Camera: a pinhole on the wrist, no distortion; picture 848 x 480 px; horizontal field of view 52.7 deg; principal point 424.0 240.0 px. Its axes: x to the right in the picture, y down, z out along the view. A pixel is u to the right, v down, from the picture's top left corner.
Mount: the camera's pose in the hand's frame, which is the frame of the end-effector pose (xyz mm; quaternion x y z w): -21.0 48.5 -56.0 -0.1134 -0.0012 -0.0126 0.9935
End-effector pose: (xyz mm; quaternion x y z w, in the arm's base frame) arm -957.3 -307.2 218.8 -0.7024 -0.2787 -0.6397 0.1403
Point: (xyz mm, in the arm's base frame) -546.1 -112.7 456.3
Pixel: outside the picture
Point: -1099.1 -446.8 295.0
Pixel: behind the camera
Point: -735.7 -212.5 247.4
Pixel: 656.5 67.8
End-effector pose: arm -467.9 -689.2 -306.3 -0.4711 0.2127 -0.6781 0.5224
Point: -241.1 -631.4 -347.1
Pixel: 251.4 304.6
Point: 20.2 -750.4 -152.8
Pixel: 637.5 211.9
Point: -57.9 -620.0 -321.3
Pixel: 319.0 332.7
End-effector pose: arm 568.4 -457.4 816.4 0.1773 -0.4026 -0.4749 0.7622
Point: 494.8 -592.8 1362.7
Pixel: outside the picture
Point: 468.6 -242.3 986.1
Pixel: 76.7 374.8
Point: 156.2 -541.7 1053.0
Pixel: outside the picture
